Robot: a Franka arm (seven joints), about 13 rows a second.
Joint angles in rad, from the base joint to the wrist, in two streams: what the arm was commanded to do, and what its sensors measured. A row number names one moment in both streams.
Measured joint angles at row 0:
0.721 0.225 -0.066 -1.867 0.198 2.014 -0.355
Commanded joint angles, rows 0 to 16:
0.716 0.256 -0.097 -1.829 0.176 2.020 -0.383
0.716 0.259 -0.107 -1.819 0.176 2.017 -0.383
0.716 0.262 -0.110 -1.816 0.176 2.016 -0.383
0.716 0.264 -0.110 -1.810 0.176 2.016 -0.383
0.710 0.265 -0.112 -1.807 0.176 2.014 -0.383
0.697 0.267 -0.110 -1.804 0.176 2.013 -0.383
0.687 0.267 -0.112 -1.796 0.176 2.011 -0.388
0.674 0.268 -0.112 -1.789 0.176 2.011 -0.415
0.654 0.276 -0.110 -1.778 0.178 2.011 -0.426
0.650 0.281 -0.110 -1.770 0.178 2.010 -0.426
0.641 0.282 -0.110 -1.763 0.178 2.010 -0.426
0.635 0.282 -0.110 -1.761 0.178 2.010 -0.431
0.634 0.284 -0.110 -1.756 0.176 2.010 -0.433
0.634 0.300 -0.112 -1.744 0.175 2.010 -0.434
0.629 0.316 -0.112 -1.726 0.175 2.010 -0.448
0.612 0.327 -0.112 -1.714 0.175 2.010 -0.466
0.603 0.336 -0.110 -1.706 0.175 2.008 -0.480
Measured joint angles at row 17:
0.627 0.287 -0.112 -1.767 0.191 2.020 -0.436
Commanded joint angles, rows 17 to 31:
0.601 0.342 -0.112 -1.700 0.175 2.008 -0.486
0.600 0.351 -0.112 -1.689 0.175 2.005 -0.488
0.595 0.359 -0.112 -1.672 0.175 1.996 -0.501
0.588 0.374 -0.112 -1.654 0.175 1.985 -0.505
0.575 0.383 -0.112 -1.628 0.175 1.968 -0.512
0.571 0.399 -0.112 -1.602 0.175 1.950 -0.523
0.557 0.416 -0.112 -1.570 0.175 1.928 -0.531
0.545 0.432 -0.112 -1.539 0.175 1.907 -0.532
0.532 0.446 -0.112 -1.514 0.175 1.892 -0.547
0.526 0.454 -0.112 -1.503 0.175 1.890 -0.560
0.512 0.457 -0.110 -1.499 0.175 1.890 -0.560
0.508 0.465 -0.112 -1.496 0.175 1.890 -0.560
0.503 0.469 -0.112 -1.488 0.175 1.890 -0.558
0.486 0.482 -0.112 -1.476 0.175 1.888 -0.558
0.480 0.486 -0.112 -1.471 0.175 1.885 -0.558
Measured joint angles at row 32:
0.501 0.450 -0.113 -1.527 0.190 1.909 -0.539
